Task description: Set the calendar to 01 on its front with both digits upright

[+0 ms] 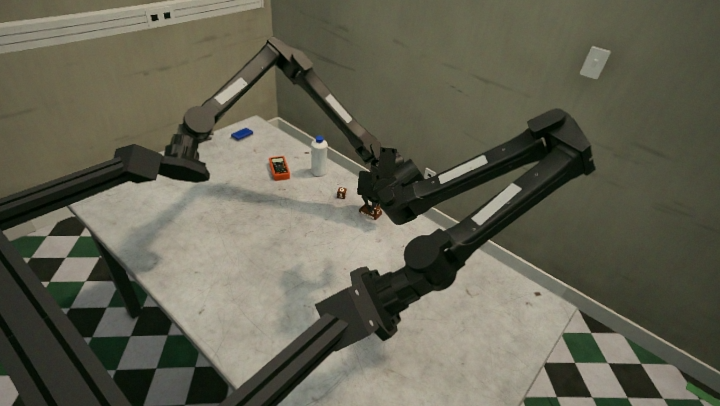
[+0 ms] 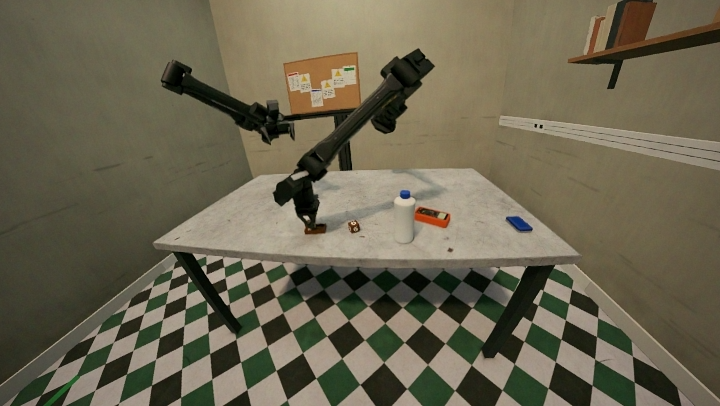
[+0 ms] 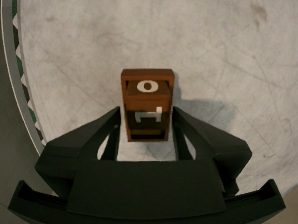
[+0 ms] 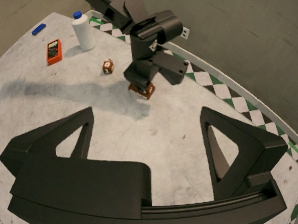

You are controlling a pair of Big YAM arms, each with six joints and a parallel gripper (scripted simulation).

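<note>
My left gripper is now 1 cm to the right of the brown tray and 3 cm above it. The rest, counted from my left hand: blue block: 2 cm ahead, 76 cm to the left, 2 cm below; white bottle: 6 cm ahead, 33 cm to the left, 4 cm above.
</note>
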